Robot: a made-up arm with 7 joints. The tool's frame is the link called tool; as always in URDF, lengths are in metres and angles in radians. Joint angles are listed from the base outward. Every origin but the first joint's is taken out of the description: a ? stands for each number. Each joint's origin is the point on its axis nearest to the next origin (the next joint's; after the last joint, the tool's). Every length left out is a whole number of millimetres.
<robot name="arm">
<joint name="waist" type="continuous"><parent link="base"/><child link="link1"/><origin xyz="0.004 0.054 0.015" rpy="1.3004 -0.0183 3.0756"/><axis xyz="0 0 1"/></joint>
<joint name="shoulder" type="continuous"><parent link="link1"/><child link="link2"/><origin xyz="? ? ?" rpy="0.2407 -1.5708 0.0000"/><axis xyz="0 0 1"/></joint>
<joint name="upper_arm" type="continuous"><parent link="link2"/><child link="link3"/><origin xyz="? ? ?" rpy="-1.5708 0.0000 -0.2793"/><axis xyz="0 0 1"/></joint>
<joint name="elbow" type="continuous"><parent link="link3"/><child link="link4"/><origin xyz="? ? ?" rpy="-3.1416 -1.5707 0.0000"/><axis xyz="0 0 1"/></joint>
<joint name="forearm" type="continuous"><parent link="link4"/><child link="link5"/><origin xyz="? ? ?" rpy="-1.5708 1.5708 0.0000"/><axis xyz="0 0 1"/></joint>
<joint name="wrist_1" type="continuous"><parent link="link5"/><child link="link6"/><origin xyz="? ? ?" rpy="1.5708 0.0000 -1.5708"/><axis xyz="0 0 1"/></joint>
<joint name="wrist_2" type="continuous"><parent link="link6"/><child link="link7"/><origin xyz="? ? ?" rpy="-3.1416 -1.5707 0.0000"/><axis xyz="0 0 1"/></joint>
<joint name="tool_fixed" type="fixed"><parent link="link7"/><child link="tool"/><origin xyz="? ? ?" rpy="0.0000 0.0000 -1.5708"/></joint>
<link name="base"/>
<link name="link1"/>
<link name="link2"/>
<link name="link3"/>
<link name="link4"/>
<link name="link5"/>
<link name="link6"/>
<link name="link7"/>
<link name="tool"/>
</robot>
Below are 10 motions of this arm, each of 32 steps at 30 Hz.
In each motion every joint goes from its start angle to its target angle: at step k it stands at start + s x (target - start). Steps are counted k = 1, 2, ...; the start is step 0. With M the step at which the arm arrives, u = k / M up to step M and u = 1 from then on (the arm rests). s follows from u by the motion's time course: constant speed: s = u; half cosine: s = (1 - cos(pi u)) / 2; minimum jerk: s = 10 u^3 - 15 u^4 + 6 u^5.
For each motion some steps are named. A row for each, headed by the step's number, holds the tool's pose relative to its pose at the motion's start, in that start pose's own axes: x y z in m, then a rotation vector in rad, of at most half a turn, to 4 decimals.
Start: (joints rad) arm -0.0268 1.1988 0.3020 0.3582 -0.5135 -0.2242 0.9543
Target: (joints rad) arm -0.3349 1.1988 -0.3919 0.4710 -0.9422 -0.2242 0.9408
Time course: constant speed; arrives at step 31
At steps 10, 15, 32:
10: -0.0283 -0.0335 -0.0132 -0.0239 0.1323 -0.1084
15: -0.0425 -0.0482 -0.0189 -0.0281 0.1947 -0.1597
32: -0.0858 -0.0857 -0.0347 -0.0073 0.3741 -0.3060

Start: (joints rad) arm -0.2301 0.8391 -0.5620 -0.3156 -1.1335 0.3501 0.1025
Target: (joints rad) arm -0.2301 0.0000 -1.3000 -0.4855 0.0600 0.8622 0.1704
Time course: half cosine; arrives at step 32
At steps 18, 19, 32:
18: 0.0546 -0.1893 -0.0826 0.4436 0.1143 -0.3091
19: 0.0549 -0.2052 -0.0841 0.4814 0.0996 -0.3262
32: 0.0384 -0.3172 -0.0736 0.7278 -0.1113 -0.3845

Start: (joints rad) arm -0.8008 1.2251 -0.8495 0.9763 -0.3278 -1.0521 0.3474
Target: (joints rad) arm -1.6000 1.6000 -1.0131 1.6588 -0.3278 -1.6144 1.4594
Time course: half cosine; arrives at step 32
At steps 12, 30, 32:
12: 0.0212 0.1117 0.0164 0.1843 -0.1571 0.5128
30: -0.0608 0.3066 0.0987 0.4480 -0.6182 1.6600
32: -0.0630 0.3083 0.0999 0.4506 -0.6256 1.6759

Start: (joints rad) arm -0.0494 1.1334 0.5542 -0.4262 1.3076 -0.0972 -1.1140
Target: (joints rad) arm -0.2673 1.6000 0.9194 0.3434 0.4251 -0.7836 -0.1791
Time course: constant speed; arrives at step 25
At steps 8, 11, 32:
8: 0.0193 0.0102 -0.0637 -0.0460 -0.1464 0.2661
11: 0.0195 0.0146 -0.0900 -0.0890 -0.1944 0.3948
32: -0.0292 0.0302 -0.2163 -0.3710 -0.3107 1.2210

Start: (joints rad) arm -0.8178 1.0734 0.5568 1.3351 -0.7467 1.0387 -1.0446
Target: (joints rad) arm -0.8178 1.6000 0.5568 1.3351 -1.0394 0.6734 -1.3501
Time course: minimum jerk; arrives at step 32
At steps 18, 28, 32:
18: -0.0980 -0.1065 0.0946 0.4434 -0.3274 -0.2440
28: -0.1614 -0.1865 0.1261 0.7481 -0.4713 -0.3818
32: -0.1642 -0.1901 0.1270 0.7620 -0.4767 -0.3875

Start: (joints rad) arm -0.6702 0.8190 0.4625 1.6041 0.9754 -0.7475 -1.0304
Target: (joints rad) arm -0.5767 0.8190 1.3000 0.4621 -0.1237 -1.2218 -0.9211
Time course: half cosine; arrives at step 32
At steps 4, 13, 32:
4: -0.0089 0.0080 0.0049 0.0199 -0.0459 0.0781
13: -0.1091 0.0417 0.0348 0.2176 -0.3865 0.7426
32: -0.3049 -0.0903 0.0399 0.8989 -0.7408 2.0769

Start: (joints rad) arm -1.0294 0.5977 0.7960 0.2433 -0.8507 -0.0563 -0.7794
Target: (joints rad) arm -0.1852 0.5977 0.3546 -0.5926 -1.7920 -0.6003 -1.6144
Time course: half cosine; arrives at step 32
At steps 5, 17, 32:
5: -0.0055 -0.0067 0.0041 0.0005 -0.0232 -0.0817
17: -0.0580 -0.0751 0.0260 -0.1465 -0.2410 -0.6641
32: -0.1178 -0.1444 0.0456 -0.4000 -0.5477 -0.8849

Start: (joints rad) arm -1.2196 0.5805 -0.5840 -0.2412 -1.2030 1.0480 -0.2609
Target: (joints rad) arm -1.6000 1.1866 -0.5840 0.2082 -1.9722 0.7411 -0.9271
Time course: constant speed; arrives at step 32
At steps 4, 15, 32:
4: -0.0222 0.0144 0.0098 -0.0446 -0.0311 -0.0600
15: -0.0973 0.0438 0.0438 -0.1348 -0.2040 -0.2022
32: -0.2489 0.0439 0.1027 -0.0605 -0.6649 -0.3887

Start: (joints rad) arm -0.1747 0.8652 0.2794 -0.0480 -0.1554 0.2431 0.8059
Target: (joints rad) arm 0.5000 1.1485 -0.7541 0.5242 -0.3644 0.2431 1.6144
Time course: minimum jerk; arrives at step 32
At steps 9, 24, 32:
9: -0.0348 -0.0072 -0.0496 0.1770 0.0671 -0.0471
24: -0.2356 0.2230 -0.2528 1.3036 -0.0049 -0.2786
32: -0.2491 0.2800 -0.2553 1.4478 -0.0886 -0.3271

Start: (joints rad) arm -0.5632 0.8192 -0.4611 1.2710 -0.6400 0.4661 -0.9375
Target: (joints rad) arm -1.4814 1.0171 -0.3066 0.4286 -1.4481 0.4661 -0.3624
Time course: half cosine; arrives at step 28
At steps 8, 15, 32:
8: -0.0192 -0.0495 0.1109 0.1223 -0.3174 -0.0651
15: -0.1290 -0.1875 0.2714 0.3256 -0.8762 -0.2756
32: -0.3318 -0.3737 0.3073 0.5752 -1.3748 -0.6553

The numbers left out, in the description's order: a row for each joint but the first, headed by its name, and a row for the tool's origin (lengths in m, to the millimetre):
shoulder: 0.005 -0.020 0.000
upper_arm: -0.063 -0.254 0.000
elbow: 0.002 -0.019 0.000
forearm: -0.013 0.193 0.000
wrist_1: 0.000 0.000 0.000
wrist_2: 0.000 0.073 0.000
tool: 0.000 0.000 0.000

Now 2 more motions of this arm.
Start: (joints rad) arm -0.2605 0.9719 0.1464 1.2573 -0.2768 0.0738 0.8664
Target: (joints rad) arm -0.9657 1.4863 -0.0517 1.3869 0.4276 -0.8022 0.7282
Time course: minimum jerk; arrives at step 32
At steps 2, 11, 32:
2: 0.0003 0.0002 0.0009 -0.0017 -0.0031 0.0005
11: 0.0252 0.0294 0.0892 -0.1538 -0.3074 0.0592
32: 0.0621 0.2217 0.2647 -0.3497 -1.2164 0.2858

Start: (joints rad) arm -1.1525 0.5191 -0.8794 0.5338 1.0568 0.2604 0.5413
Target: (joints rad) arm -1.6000 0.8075 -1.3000 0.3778 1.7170 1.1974 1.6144
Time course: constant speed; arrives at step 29
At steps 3, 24, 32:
3: 0.0117 0.0124 -0.0152 0.1474 0.0048 0.1676
24: 0.0604 0.1362 -0.0929 1.0833 -0.2880 1.5033
32: 0.0602 0.1674 -0.1024 1.2723 -0.4434 1.8341

